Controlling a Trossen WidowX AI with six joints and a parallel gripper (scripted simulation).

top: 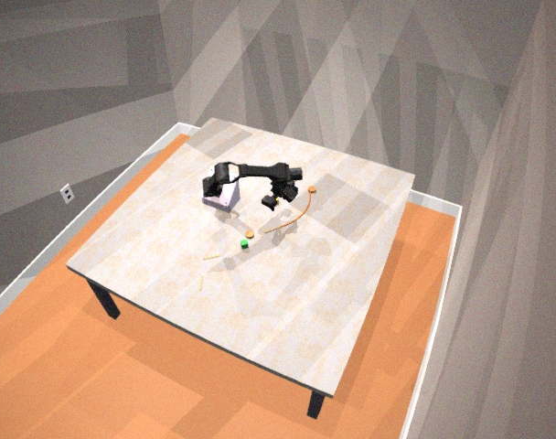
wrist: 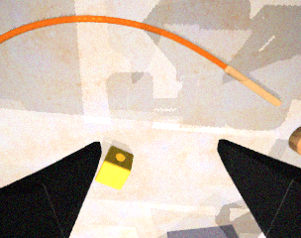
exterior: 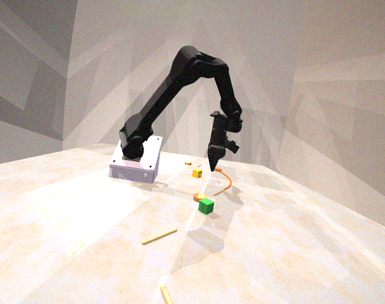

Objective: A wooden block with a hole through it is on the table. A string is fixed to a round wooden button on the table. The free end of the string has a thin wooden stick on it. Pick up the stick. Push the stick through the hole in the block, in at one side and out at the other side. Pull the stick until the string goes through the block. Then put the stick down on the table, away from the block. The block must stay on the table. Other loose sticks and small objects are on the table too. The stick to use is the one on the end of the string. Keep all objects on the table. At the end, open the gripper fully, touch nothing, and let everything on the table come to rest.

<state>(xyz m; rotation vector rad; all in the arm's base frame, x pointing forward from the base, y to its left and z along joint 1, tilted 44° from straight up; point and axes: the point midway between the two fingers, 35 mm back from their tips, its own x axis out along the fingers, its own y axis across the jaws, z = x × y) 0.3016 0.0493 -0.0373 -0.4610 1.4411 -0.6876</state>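
Now: the thin wooden stick 90 mm to the right of my gripper tip, 60 mm below it and 30 mm ahead of it. The rest, counted from my gripper tip: yellow wooden block (60 mm to the left, 50 mm behind, 40 mm below); then green cube (240 mm to the right, 50 mm below, 50 mm behind).
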